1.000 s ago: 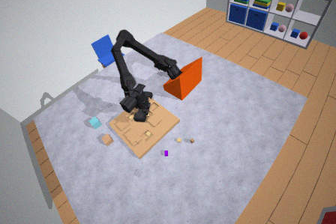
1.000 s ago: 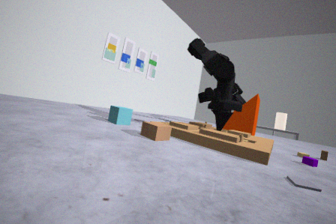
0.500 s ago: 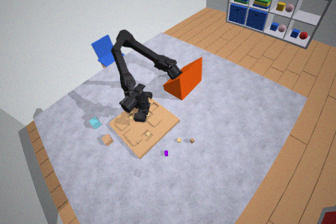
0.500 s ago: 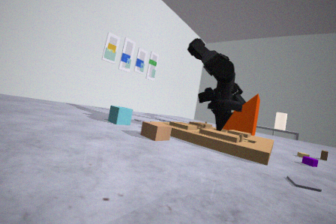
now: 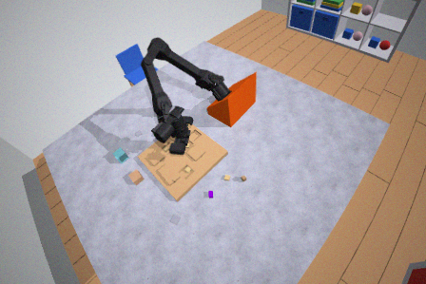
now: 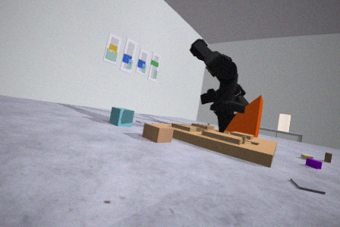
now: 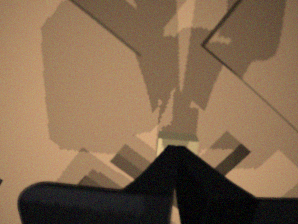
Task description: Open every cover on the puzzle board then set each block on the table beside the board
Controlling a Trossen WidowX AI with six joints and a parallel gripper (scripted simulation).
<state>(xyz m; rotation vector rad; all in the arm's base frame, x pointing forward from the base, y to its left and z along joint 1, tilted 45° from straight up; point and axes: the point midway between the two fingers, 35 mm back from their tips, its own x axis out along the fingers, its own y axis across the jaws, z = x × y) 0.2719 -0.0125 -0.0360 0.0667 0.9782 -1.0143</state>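
The tan puzzle board is 5 cm ahead of my gripper tip and 1 cm to the left of it. The rest, counted from my gripper tip: cyan block: 27 cm ahead, 17 cm to the right; small brown block: 8 cm behind, 29 cm to the left, 1 cm below; purple block: 6 cm ahead, 25 cm to the left, 1 cm below.
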